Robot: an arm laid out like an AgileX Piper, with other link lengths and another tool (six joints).
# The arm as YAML. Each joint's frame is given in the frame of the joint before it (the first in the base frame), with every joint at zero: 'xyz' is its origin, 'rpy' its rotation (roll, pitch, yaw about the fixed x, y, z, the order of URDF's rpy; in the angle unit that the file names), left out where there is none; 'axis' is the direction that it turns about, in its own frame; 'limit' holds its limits. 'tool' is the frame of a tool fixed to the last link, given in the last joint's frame.
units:
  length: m
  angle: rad
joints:
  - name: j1
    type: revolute
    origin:
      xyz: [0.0, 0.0, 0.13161]
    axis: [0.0, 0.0, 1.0]
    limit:
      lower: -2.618
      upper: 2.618
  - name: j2
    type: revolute
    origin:
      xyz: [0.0, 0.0, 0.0]
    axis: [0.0, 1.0, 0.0]
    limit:
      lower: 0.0
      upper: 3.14
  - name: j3
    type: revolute
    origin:
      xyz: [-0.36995, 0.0, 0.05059]
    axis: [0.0, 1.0, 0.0]
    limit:
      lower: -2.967
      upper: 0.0
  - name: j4
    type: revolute
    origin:
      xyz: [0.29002, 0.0, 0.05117]
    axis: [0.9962, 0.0, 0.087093]
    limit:
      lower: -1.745
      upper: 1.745
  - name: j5
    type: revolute
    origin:
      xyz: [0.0, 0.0, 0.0]
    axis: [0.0, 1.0, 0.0]
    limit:
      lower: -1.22
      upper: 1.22
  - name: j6
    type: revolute
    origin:
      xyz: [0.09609, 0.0, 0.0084]
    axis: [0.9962, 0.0, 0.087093]
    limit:
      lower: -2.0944
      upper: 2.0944
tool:
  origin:
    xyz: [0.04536, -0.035, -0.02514]
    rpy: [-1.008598, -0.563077, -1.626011]
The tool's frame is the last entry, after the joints.
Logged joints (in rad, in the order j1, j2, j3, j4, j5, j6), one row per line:
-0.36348, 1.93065, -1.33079, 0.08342, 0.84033, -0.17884
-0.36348, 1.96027, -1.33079, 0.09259, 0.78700, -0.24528
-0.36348, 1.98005, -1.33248, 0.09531, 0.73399, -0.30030
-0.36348, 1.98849, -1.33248, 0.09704, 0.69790, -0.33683
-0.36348, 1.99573, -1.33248, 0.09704, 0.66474, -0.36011
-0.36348, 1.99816, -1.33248, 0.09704, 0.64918, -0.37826
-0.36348, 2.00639, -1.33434, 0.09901, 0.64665, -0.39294
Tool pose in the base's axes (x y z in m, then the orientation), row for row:
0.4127, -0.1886, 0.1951, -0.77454, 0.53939, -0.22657, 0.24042
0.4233, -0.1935, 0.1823, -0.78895, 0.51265, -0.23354, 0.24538
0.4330, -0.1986, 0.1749, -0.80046, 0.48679, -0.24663, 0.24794
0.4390, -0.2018, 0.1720, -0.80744, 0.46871, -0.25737, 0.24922
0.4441, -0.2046, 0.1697, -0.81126, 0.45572, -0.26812, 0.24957
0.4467, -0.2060, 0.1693, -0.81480, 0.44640, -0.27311, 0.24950
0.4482, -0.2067, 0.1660, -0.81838, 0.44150, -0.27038, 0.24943
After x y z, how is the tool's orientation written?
As a quaternion, x y z w.
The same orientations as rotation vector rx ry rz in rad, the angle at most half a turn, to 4 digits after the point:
-2.1193, 1.4759, -0.6200
-2.1532, 1.3991, -0.6374
-2.1817, 1.3268, -0.6722
-2.1993, 1.2767, -0.7010
-2.2093, 1.2411, -0.7302
-2.2190, 1.2157, -0.7438
-2.2289, 1.2024, -0.7364

